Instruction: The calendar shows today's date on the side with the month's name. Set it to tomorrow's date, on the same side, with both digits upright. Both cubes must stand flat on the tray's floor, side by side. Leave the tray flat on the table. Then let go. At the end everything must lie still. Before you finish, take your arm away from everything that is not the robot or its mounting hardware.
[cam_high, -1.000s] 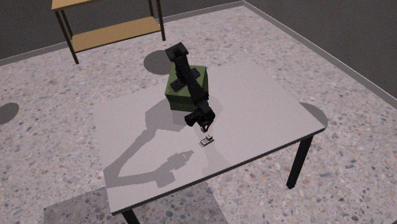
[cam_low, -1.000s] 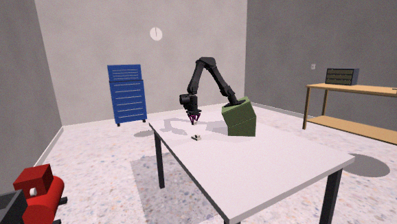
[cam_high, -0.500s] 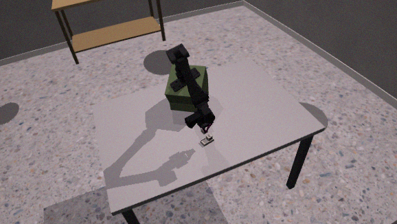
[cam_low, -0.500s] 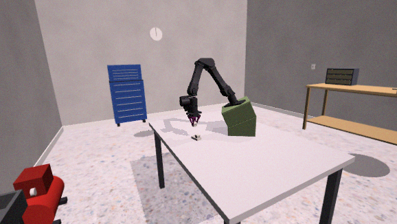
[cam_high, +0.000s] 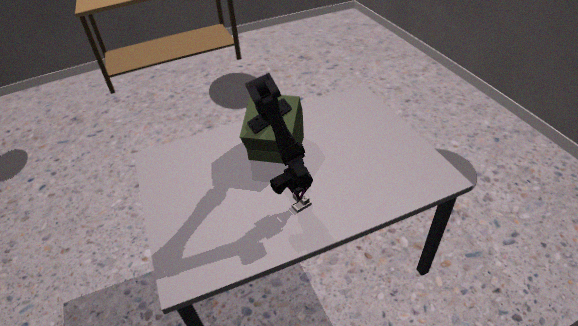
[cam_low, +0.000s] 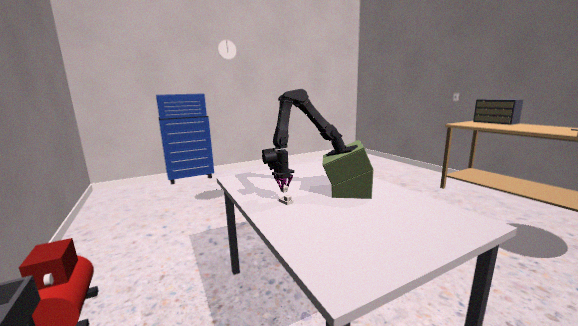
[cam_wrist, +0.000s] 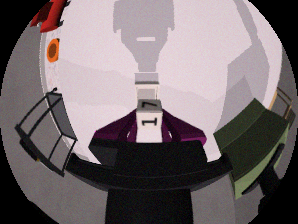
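The calendar tray lies 1 cm to the left of my hand and 6 cm below it. From my hand the other things lie so: white cube right at my hand.
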